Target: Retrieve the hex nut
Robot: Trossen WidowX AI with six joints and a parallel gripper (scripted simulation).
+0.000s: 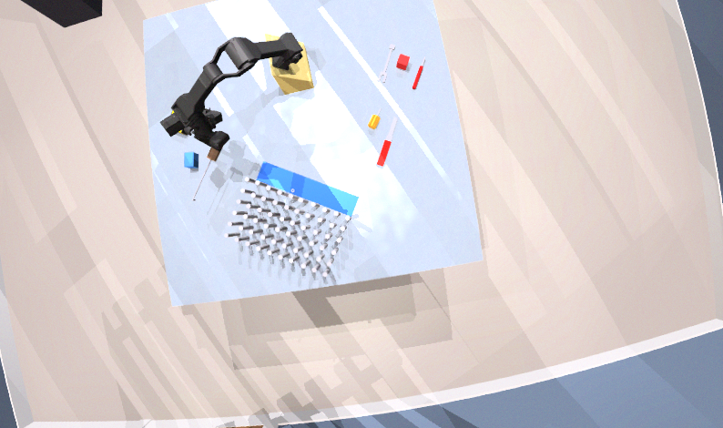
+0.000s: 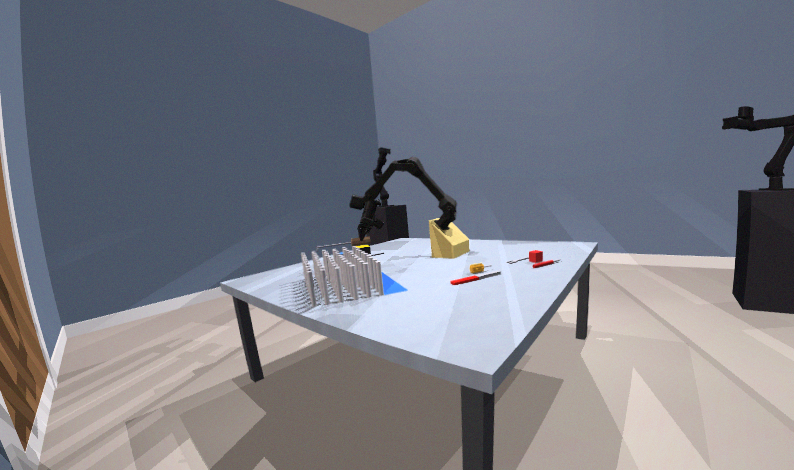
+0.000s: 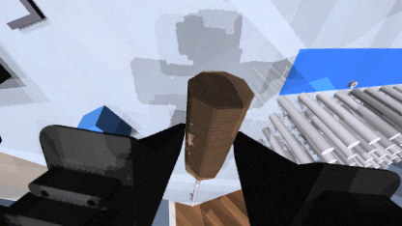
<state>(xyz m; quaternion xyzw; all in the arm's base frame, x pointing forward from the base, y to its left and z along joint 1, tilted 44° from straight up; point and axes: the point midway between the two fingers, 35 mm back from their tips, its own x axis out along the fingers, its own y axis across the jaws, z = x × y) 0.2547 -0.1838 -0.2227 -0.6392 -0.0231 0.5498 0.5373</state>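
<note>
My gripper tip is 9 cm short of the wooden-handled tool and 6 cm to the left of it. The rest, counted from my gripper tip: yellow-black block (19 cm to the right, 17 cm behind, 8 cm below); then blue taped strip (30 cm to the left, 19 cm ahead, 10 cm below); then blue cube (16 cm to the right, 8 cm below).
</note>
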